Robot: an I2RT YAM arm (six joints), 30 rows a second.
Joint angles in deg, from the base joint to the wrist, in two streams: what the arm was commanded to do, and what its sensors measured. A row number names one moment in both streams.
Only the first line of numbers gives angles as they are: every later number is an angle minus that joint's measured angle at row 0.
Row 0, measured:
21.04 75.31 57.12 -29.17 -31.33 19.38
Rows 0 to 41, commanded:
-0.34 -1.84 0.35 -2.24 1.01 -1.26
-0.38 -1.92 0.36 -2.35 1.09 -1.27
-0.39 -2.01 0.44 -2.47 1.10 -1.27
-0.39 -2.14 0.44 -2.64 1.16 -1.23
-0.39 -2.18 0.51 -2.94 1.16 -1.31
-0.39 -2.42 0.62 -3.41 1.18 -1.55
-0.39 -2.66 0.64 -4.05 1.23 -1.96
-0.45 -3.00 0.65 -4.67 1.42 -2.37
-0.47 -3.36 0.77 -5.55 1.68 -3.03
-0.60 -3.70 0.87 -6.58 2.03 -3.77
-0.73 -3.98 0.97 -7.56 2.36 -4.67
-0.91 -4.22 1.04 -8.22 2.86 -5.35
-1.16 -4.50 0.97 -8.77 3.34 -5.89
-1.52 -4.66 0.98 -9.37 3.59 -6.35
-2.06 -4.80 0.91 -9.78 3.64 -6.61
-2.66 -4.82 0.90 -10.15 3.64 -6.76
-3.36 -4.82 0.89 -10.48 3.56 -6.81
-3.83 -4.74 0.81 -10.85 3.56 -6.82
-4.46 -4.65 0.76 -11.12 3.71 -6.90
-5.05 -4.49 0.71 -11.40 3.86 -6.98
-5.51 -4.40 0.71 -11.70 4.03 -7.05
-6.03 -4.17 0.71 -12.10 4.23 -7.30
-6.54 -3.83 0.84 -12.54 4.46 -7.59
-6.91 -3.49 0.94 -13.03 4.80 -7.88
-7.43 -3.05 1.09 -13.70 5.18 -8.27
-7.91 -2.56 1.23 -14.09 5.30 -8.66
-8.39 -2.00 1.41 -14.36 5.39 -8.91
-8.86 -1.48 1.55 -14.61 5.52 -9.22
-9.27 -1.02 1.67 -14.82 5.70 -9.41
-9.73 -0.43 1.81 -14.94 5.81 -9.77
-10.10 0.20 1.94 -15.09 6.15 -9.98
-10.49 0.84 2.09 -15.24 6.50 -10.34
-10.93 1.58 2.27 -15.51 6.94 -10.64
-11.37 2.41 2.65 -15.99 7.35 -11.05
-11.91 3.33 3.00 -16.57 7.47 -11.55
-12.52 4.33 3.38 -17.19 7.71 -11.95
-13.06 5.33 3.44 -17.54 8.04 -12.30
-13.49 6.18 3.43 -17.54 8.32 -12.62
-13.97 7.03 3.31 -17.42 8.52 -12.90
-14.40 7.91 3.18 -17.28 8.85 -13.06
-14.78 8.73 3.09 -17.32 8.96 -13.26
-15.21 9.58 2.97 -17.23 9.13 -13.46
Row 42, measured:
-14.28 7.82 2.06 -15.39 7.63 -11.61
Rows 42 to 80, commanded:
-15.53 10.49 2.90 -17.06 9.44 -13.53
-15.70 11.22 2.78 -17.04 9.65 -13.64
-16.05 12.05 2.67 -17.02 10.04 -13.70
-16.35 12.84 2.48 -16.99 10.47 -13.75
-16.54 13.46 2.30 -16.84 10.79 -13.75
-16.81 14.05 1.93 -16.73 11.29 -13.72
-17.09 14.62 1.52 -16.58 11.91 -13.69
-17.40 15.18 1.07 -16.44 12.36 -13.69
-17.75 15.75 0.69 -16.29 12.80 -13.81
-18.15 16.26 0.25 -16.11 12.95 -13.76
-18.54 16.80 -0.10 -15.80 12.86 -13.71
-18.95 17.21 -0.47 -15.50 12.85 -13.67
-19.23 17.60 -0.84 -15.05 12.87 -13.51
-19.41 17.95 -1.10 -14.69 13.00 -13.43
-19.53 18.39 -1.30 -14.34 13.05 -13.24
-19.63 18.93 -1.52 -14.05 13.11 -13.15
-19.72 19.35 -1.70 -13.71 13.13 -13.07
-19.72 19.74 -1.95 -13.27 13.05 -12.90
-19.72 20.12 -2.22 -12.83 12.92 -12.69
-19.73 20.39 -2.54 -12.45 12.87 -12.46
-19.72 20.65 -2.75 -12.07 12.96 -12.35
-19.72 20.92 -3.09 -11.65 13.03 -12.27
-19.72 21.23 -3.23 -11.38 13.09 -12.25
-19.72 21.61 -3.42 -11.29 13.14 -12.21
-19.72 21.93 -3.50 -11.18 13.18 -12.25
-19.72 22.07 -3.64 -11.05 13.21 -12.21
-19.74 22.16 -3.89 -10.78 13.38 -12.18
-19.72 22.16 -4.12 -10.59 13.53 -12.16
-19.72 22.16 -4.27 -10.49 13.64 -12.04
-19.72 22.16 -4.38 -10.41 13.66 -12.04
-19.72 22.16 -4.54 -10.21 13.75 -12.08
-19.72 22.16 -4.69 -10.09 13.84 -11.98
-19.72 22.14 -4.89 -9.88 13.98 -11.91
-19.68 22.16 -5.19 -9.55 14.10 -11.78
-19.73 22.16 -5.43 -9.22 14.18 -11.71
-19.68 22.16 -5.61 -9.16 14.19 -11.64
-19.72 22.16 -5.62 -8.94 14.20 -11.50
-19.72 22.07 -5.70 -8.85 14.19 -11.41
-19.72 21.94 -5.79 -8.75 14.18 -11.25
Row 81, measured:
-19.65 21.35 -4.02 -10.10 12.63 -11.70
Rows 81 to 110, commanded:
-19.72 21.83 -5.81 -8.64 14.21 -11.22
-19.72 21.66 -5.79 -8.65 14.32 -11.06
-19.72 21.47 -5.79 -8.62 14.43 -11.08
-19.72 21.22 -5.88 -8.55 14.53 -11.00
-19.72 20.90 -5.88 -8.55 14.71 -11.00
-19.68 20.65 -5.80 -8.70 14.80 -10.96
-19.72 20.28 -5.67 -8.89 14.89 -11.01
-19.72 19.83 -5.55 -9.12 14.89 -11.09
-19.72 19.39 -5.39 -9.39 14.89 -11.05
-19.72 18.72 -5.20 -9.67 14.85 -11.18
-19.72 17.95 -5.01 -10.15 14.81 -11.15
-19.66 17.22 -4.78 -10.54 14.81 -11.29
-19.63 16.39 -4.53 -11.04 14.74 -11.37
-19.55 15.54 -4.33 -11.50 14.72 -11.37
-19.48 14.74 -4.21 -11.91 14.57 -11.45
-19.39 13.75 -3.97 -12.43 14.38 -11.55
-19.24 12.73 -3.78 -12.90 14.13 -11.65
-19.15 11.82 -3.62 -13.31 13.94 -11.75
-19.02 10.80 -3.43 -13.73 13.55 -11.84
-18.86 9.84 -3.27 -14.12 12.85 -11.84
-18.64 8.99 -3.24 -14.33 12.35 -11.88
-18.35 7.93 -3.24 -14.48 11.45 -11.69
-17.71 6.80 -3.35 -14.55 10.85 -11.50
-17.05 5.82 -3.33 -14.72 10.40 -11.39
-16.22 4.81 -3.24 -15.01 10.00 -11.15
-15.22 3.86 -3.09 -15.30 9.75 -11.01
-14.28 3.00 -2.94 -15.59 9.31 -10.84
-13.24 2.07 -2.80 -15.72 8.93 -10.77
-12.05 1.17 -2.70 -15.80 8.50 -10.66
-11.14 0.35 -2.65 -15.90 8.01 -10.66
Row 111, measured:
-13.20 2.84 -4.46 -13.64 10.29 -10.84
